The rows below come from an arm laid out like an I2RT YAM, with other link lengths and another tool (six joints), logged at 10 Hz.
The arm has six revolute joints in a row. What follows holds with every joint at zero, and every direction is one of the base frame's.
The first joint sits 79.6 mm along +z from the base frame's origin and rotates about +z.
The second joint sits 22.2 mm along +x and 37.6 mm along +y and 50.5 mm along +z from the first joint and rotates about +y.
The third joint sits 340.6 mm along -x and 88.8 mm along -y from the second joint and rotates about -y.
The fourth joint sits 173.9 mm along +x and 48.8 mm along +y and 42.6 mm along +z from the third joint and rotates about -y.
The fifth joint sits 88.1 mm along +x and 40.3 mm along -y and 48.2 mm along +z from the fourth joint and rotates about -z.
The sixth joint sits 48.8 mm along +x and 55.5 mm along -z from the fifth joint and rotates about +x.
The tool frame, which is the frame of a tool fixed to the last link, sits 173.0 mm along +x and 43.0 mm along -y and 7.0 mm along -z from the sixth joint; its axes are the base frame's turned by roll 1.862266, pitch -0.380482 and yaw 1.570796 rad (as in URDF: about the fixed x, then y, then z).
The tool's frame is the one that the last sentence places.
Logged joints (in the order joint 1, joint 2, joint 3, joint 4, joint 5, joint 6), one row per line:
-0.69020, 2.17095, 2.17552, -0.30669, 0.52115, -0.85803
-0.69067, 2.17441, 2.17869, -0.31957, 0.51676, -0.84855
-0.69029, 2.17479, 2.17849, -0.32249, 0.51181, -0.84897
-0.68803, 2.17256, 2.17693, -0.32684, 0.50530, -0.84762
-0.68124, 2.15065, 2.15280, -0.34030, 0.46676, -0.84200
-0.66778, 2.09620, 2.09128, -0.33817, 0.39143, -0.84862
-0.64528, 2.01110, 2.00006, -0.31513, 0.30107, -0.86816
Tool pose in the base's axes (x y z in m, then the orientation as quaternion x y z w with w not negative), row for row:
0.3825, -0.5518, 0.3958, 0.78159, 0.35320, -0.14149, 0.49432
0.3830, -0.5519, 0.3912, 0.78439, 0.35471, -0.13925, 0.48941
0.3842, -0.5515, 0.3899, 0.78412, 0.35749, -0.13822, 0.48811
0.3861, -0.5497, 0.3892, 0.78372, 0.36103, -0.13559, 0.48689
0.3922, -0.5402, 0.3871, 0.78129, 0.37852, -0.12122, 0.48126
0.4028, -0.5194, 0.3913, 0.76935, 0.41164, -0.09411, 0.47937
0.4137, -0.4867, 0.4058, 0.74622, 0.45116, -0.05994, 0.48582
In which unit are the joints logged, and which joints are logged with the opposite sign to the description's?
The joints are logged in radians. Opposite sign: none.
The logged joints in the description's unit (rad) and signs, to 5 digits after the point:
-0.69020, 2.17095, 2.17552, -0.30669, 0.52115, -0.85803
-0.69067, 2.17441, 2.17869, -0.31957, 0.51676, -0.84855
-0.69029, 2.17479, 2.17849, -0.32249, 0.51181, -0.84897
-0.68803, 2.17256, 2.17693, -0.32684, 0.50530, -0.84762
-0.68124, 2.15065, 2.15280, -0.34030, 0.46676, -0.84200
-0.66778, 2.09620, 2.09128, -0.33817, 0.39143, -0.84862
-0.64528, 2.01110, 2.00006, -0.31513, 0.30107, -0.86816

